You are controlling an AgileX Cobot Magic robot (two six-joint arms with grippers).
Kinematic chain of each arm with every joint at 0, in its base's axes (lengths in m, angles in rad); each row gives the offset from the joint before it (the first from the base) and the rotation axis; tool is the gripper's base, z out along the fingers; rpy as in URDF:
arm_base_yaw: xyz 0 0 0.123 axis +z
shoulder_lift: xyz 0 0 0 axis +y
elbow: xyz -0.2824 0 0.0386 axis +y
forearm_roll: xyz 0.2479 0 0.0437 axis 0.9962 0 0.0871
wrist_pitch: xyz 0 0 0 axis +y
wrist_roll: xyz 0.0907 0 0.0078 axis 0.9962 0 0.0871
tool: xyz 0 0 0 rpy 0 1.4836 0
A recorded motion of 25 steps. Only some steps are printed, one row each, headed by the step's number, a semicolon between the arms.
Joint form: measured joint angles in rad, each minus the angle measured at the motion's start. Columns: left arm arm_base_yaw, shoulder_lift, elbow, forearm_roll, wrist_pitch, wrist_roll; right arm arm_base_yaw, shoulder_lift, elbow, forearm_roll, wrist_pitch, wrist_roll.
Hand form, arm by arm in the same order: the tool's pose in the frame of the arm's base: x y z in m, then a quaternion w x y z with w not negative. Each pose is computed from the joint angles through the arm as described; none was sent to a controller.
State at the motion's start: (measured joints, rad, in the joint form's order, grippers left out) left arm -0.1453 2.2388 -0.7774 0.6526 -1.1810 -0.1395; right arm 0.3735 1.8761 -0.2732 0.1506 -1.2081 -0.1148
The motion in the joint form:
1: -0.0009 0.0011 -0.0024 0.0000 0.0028 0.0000; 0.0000 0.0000 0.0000 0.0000 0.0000 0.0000
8: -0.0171 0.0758 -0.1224 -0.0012 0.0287 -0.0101; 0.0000 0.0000 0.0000 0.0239 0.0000 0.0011
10: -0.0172 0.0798 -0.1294 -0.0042 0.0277 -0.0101; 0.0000 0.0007 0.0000 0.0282 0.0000 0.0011
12: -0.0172 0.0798 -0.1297 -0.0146 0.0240 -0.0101; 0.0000 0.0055 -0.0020 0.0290 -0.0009 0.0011
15: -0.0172 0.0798 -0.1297 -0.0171 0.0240 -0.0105; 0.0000 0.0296 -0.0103 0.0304 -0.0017 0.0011
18: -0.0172 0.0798 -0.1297 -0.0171 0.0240 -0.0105; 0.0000 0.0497 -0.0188 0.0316 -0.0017 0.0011
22: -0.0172 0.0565 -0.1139 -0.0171 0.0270 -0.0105; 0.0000 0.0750 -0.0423 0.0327 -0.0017 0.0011
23: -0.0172 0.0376 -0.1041 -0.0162 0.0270 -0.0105; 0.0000 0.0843 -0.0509 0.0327 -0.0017 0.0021
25: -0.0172 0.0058 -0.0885 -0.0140 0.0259 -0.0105; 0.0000 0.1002 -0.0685 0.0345 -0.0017 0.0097
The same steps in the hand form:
1: 0.3375 -0.1013 0.0579 0.57391 0.28525 0.73078 -0.23499; 0.2311 0.0768 0.1038 0.58913 -0.13334 0.79618 0.03528
8: 0.3613 -0.1103 0.0465 0.57950 0.29212 0.72415 -0.23335; 0.2315 0.0749 0.1038 0.58939 -0.12303 0.79790 0.02909
10: 0.3630 -0.1104 0.0462 0.58136 0.29102 0.72329 -0.23276; 0.2316 0.0745 0.1036 0.58915 -0.12131 0.79838 0.02786
12: 0.3637 -0.1099 0.0467 0.58410 0.28635 0.72335 -0.23148; 0.2320 0.0746 0.1028 0.58842 -0.12121 0.79895 0.02740
15: 0.3638 -0.1098 0.0467 0.58439 0.28514 0.72372 -0.23112; 0.2337 0.0751 0.0979 0.58251 -0.12208 0.80319 0.02562
18: 0.3638 -0.1098 0.0467 0.58439 0.28514 0.72372 -0.23112; 0.2354 0.0757 0.0940 0.57792 -0.12268 0.80646 0.02424
22: 0.3615 -0.1093 0.0527 0.58623 0.28585 0.72233 -0.22992; 0.2409 0.0777 0.0903 0.57721 -0.12240 0.80702 0.02377
23: 0.3602 -0.1092 0.0582 0.58956 0.28683 0.71941 -0.22933; 0.2428 0.0785 0.0889 0.57692 -0.12207 0.80727 0.02399
25: 0.3581 -0.1090 0.0676 0.59574 0.28875 0.71377 -0.22859; 0.2469 0.0799 0.0868 0.57752 -0.11810 0.80737 0.02584

